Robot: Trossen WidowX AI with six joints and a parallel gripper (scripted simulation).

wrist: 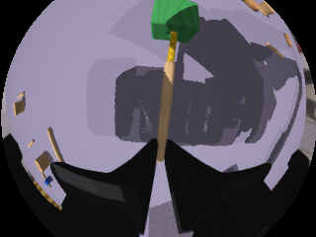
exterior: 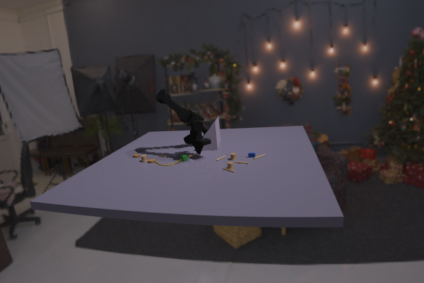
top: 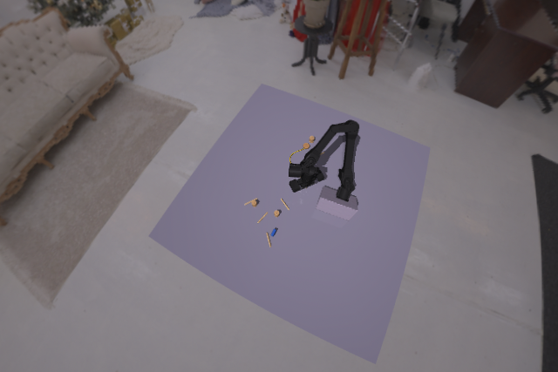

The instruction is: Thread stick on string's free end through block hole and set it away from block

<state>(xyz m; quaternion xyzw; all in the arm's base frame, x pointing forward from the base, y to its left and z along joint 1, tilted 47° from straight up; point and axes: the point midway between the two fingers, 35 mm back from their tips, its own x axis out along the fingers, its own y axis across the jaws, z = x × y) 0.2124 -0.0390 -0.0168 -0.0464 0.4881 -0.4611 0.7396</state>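
The green block is 80 mm ahead of my gripper tip, 70 mm to the right of it and 10 mm above it. The rest, counted from my gripper tip: round wooden button 100 mm ahead, 260 mm to the right; then blue block 40 mm ahead, 310 mm to the left; then thin wooden stick 30 mm ahead, 30 mm to the right, 10 mm above.
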